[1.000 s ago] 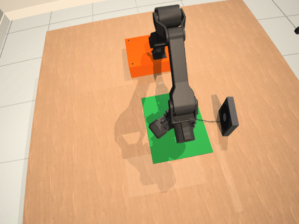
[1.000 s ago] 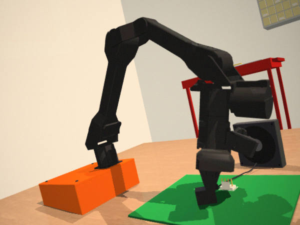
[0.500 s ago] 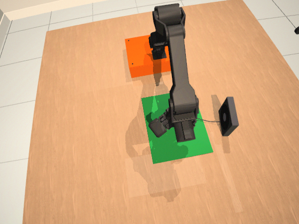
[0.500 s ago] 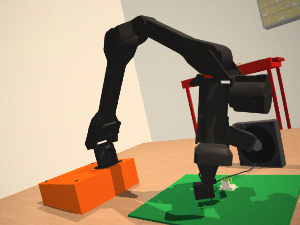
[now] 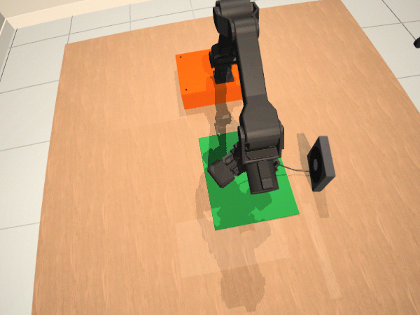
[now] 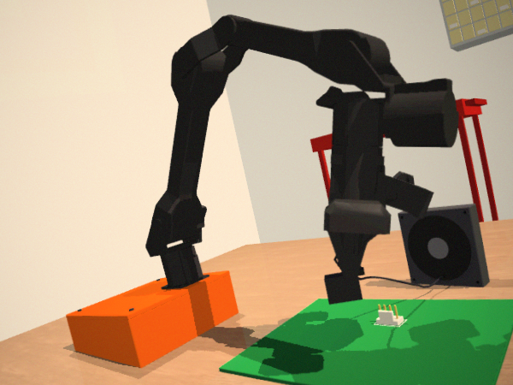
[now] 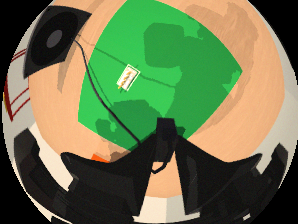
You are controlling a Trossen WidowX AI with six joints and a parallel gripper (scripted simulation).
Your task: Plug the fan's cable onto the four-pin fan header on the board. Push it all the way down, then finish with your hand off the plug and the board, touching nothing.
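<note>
Right now my gripper tip is 10 mm short of the white four-pin fan header, 70 mm to the right of it and 80 mm above it. From my gripper tip the other things lie so: fan (30 mm ahead, 220 mm to the left, 20 mm below); then green board (30 mm to the left, 100 mm below); then plug (10 mm behind).
</note>
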